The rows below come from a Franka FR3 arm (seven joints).
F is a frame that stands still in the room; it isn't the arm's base.
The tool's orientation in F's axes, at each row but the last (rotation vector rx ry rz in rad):
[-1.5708 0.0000 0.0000]
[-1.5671 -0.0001 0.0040]
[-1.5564 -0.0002 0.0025]
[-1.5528 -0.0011 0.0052]
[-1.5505 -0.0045 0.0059]
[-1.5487 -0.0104 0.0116]
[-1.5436 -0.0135 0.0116]
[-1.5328 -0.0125 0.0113]
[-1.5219 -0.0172 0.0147]
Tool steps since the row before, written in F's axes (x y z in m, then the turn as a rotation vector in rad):
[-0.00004 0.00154 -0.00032 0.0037 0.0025 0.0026]
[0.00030 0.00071 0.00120 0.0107 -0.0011 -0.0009]
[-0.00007 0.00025 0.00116 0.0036 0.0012 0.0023]
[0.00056 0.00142 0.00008 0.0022 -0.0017 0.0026]
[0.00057 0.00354 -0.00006 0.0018 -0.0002 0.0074]
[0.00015 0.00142 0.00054 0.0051 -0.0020 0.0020]
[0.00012 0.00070 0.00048 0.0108 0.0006 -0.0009]
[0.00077 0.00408 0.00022 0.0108 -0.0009 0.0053]
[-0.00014 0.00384 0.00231 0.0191 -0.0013 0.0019]
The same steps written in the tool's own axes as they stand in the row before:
[-0.00004 0.00032 0.00154 0.0037 -0.0026 0.0025]
[0.00030 -0.00120 0.00071 0.0107 0.0009 -0.0011]
[-0.00007 -0.00116 0.00027 0.0036 -0.0023 0.0012]
[0.00057 -0.00006 0.00142 0.0022 -0.0026 -0.0017]
[0.00059 0.00013 0.00353 0.0018 -0.0074 -0.0001]
[0.00017 -0.00051 0.00143 0.0051 -0.0020 -0.0020]
[0.00013 -0.00046 0.00071 0.0108 0.0009 0.0004]
[0.00083 -0.00006 0.00407 0.0108 -0.0053 -0.0009]
[-0.00006 -0.00212 0.00395 0.0191 -0.0019 -0.0016]

